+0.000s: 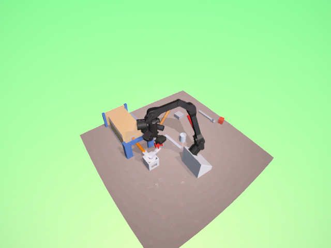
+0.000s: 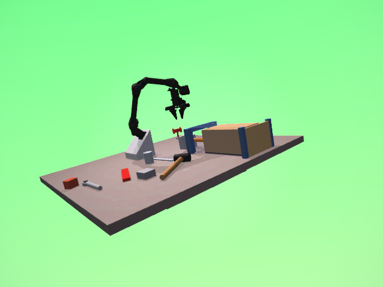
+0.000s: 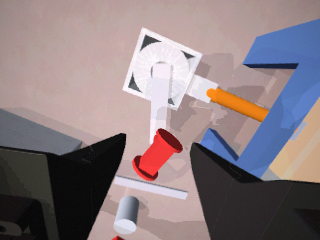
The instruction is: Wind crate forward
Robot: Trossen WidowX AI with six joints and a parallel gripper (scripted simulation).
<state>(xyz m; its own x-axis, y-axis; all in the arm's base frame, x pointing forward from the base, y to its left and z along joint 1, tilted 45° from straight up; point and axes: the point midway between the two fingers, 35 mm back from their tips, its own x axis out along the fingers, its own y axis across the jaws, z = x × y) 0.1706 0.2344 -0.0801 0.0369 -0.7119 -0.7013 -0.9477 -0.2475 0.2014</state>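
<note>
Right now the red grip is 20 mm ahead of my gripper tip, 50 mm to the right of it and 80 mm below it. From my gripper tip the other things lie so: flat steel bar 100 mm ahead, 230 mm to the right, 220 mm below; white winch 30 mm behind, 30 mm to the left, 190 mm below; winch handle 10 mm ahead, 10 mm to the right, 110 mm below.
</note>
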